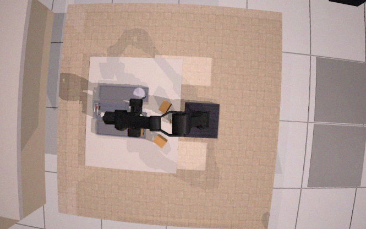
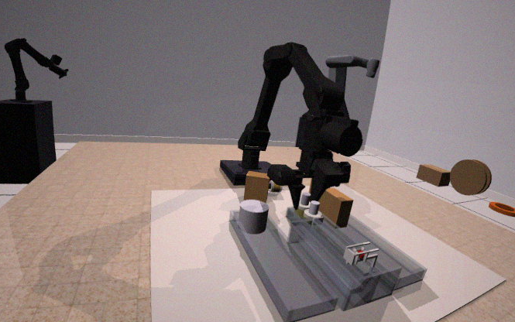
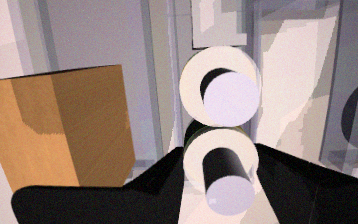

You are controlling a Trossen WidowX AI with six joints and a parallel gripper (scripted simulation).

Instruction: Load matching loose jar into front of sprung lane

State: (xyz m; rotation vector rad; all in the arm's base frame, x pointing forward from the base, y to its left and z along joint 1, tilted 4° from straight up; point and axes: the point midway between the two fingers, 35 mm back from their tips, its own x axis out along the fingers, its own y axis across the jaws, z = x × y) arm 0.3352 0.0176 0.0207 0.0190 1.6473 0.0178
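My gripper tip is now 2 cm short of the brown box and 8 cm to the right of it. The rest, counted from my gripper tip: red mark (22 cm ahead, 4 cm to the right, 4 cm above); grey lane (14 cm ahead, 2 cm to the right, 2 cm below); grey cylinder (1 cm ahead, 13 cm to the right, 1 cm below).
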